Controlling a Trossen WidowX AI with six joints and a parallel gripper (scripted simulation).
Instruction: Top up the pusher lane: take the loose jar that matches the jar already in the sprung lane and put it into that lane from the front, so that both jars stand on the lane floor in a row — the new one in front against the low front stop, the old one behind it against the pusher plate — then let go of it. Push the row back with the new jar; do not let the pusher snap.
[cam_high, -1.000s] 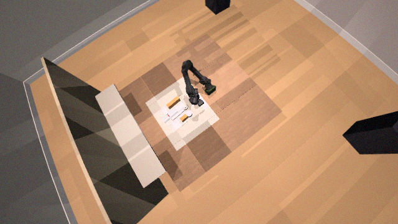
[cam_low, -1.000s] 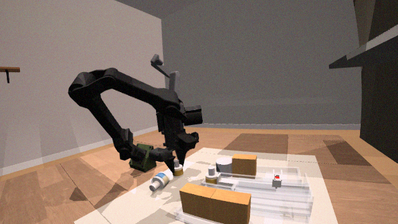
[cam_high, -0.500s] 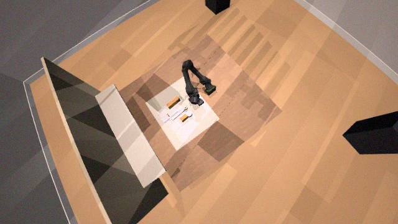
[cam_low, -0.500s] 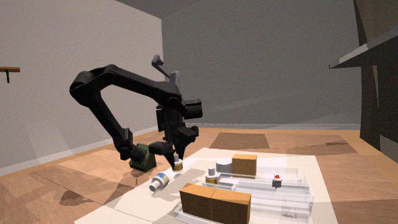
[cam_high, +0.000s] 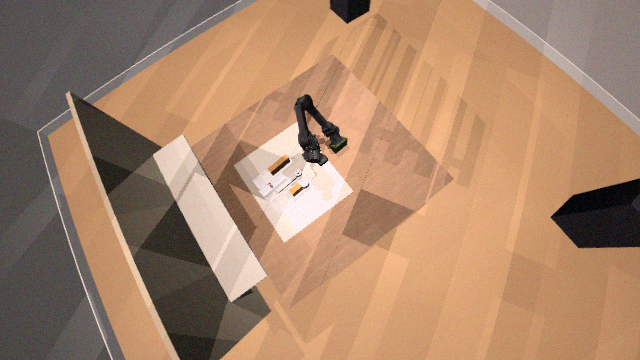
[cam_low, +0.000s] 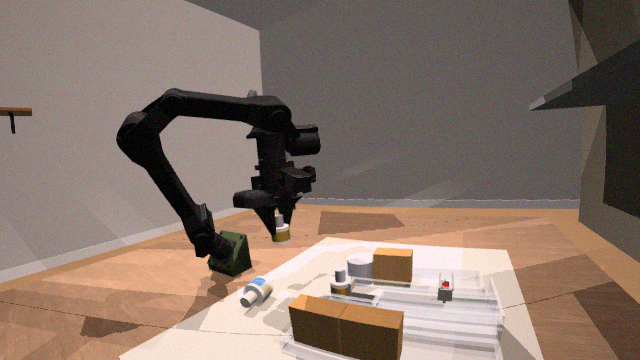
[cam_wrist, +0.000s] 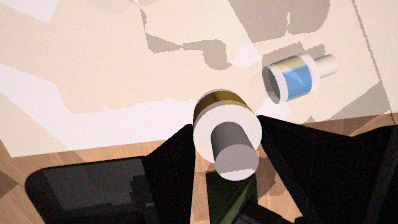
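Now: gripper tip 150 mm short of the grey cylinder, 70 mm to the right of it and 90 mm above it. From my gripper tip the other things lie so: clear sprung lane 300 mm ahead, 20 mm to the right, 100 mm below.
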